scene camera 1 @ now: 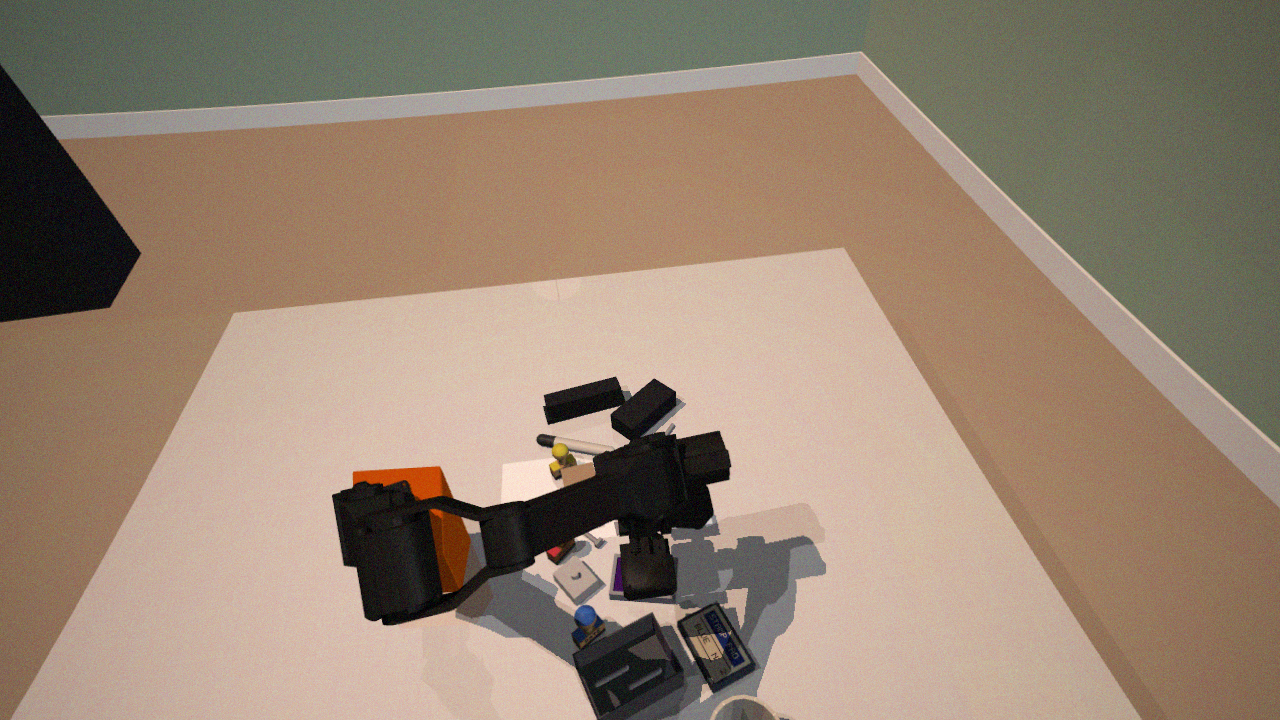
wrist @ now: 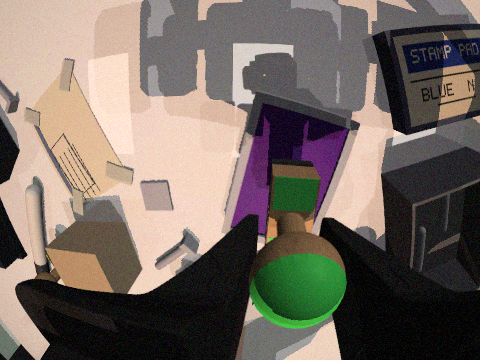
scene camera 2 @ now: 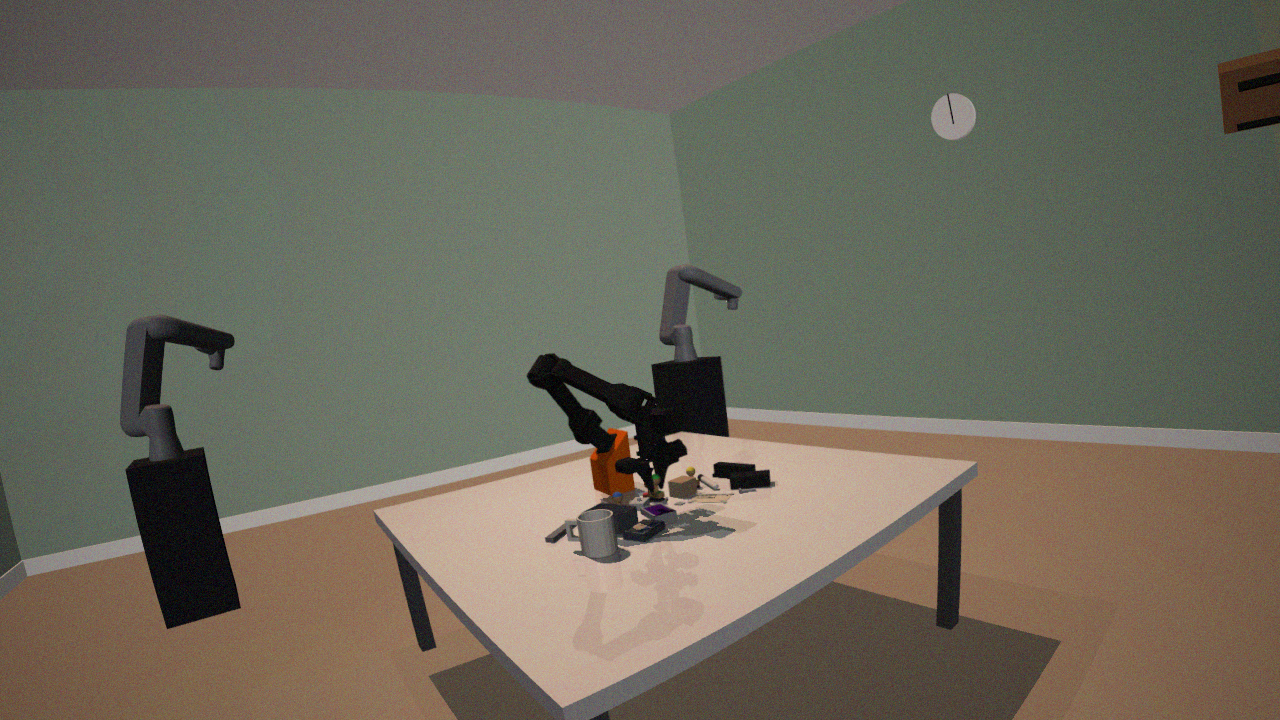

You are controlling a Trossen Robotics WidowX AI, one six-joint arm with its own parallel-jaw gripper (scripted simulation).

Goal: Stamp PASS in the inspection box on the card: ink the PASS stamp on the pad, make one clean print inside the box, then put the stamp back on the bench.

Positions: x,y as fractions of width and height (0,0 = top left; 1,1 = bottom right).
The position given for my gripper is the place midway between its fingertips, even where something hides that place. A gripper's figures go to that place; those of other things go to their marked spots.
My gripper (wrist: 0.60,0.63) is 0.10 m from the lens. A green-knobbed PASS stamp (wrist: 0.62,0.78): 0.06 m from the lens. A dark tray (wrist: 0.88,0.57): 0.14 m from the lens. A tan block (wrist: 0.21,0.71) is 0.19 m from the lens. A tan card (wrist: 0.18,0.45) is 0.21 m from the lens. The marked spots on the dark tray and the tan card are 0.23 m apart.
